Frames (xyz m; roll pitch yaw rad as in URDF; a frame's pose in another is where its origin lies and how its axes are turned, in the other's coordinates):
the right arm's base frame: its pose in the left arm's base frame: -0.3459 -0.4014 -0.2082 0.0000 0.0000 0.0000
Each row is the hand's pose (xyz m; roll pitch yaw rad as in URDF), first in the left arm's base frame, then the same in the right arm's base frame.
Working: the left arm's base frame: its pose in the right arm's base frame: 0.3459 0.4014 0.2082 0.0000 0.0000 0.0000

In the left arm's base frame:
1: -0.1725 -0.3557 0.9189 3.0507 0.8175 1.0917
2: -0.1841 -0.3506 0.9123 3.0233 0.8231 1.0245
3: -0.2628 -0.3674 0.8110 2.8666 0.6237 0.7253
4: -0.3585 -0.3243 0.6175 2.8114 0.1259 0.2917
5: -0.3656 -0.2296 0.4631 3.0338 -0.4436 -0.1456
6: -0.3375 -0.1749 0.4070 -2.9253 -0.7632 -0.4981
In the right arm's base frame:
1: 0.1734 0.0457 1.1271 3.0507 0.8175 1.0917
2: 0.1618 0.0508 1.1205 3.0233 0.8231 1.0245
3: 0.0831 0.0340 1.0192 2.8666 0.6237 0.7253
4: -0.0126 0.0771 0.8257 2.8114 0.1259 0.2917
5: -0.0197 0.1718 0.6713 3.0338 -0.4436 -0.1456
6: 0.0084 0.2265 0.6152 -2.9253 -0.7632 -0.4981

